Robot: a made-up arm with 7 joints. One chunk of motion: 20 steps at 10 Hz.
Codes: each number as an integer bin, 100 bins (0 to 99) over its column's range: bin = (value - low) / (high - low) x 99, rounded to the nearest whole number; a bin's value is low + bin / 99 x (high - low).
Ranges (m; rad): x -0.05..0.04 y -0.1..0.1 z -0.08..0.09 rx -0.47..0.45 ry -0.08..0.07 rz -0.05..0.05
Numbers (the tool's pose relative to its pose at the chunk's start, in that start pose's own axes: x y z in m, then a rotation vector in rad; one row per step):
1: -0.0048 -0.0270 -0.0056 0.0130 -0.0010 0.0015
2: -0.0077 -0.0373 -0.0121 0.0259 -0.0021 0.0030
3: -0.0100 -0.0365 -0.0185 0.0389 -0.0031 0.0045
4: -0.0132 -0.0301 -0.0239 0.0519 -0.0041 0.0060
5: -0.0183 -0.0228 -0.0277 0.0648 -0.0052 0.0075
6: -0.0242 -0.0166 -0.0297 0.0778 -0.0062 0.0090
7: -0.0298 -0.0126 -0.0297 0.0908 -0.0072 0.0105
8: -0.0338 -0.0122 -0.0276 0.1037 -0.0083 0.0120
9: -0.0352 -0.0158 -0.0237 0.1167 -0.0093 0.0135
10: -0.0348 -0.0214 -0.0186 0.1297 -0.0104 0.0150
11: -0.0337 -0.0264 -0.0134 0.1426 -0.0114 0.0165
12: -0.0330 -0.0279 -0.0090 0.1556 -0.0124 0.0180
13: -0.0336 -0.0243 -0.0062 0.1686 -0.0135 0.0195
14: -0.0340 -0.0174 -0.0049 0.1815 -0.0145 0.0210
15: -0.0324 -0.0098 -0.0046 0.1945 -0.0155 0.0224
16: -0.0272 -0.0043 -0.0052 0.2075 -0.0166 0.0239
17: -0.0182 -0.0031 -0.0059 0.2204 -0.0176 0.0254
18: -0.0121 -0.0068 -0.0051 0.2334 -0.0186 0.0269
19: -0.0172 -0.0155 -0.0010 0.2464 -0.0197 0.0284
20: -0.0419 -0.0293 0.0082 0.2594 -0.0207 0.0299
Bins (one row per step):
1: 50 36 43 52 52 51
2: 47 31 40 53 51 52
3: 44 31 36 55 51 54
4: 40 35 33 56 50 55
5: 35 38 30 58 49 57
6: 28 41 29 59 49 58
7: 22 43 29 60 48 60
8: 18 43 31 62 47 61
9: 16 42 33 63 47 63
10: 17 39 36 65 46 64
11: 18 36 39 66 45 66
12: 19 36 41 67 45 67
13: 18 37 43 69 44 69
14: 18 41 44 70 43 70
15: 19 45 44 72 43 72
16: 25 47 44 73 42 73
17: 35 48 43 74 41 75
18: 42 46 44 76 41 76
19: 36 42 46 77 40 78
20: 9 35 51 78 39 79

